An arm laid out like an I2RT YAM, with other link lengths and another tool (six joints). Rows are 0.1 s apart.
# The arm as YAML. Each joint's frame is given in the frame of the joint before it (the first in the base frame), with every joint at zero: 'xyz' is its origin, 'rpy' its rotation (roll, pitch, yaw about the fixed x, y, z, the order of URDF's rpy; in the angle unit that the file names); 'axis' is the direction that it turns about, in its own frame. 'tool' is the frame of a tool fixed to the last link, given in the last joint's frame.
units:
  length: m
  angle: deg
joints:
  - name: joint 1
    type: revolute
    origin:
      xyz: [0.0, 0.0, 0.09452]
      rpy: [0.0, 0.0, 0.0]
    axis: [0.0, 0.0, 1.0]
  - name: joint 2
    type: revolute
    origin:
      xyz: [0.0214, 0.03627, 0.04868]
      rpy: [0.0, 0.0, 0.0]
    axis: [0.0, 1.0, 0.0]
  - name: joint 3
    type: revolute
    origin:
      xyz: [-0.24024, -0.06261, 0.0]
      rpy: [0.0, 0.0, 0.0]
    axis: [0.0, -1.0, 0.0]
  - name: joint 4
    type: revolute
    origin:
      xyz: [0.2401, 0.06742, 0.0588]
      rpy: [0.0, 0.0, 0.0]
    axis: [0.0, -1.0, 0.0]
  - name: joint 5
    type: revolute
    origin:
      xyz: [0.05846, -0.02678, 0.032]
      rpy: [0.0, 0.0, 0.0]
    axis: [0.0, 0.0, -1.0]
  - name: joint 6
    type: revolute
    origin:
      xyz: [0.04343, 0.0, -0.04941]
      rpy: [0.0, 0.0, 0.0]
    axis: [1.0, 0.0, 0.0]
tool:
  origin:
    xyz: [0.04, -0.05, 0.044]
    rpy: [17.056, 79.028, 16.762]
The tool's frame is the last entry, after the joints.
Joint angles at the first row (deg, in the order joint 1, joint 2, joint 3, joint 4, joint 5, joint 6):
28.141 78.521 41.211 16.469 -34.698 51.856
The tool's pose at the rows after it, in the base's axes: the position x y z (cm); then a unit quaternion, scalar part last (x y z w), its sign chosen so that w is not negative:
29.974 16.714 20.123 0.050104 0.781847 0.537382 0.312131
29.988 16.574 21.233 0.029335 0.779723 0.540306 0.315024
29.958 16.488 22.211 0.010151 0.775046 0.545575 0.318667
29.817 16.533 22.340 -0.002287 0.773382 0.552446 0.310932
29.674 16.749 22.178 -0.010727 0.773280 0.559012 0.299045
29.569 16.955 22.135 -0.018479 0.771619 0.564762 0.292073
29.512 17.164 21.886 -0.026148 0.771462 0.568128 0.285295
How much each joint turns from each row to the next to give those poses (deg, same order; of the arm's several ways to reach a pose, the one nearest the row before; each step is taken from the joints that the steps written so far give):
-0.854 -0.830 1.400 -3.564 -1.925 -2.580
-0.786 -1.335 1.222 -2.775 -1.966 -2.470
-0.676 -1.179 0.809 -1.703 -1.900 -1.988
-0.526 -0.350 0.021 -0.766 -2.253 -0.984
-0.174 0.198 0.003 -0.437 -1.944 -0.415
-0.046 0.108 -0.044 -0.002 -1.401 -0.329
0.003 0.459 -0.133 0.067 -1.156 -0.611

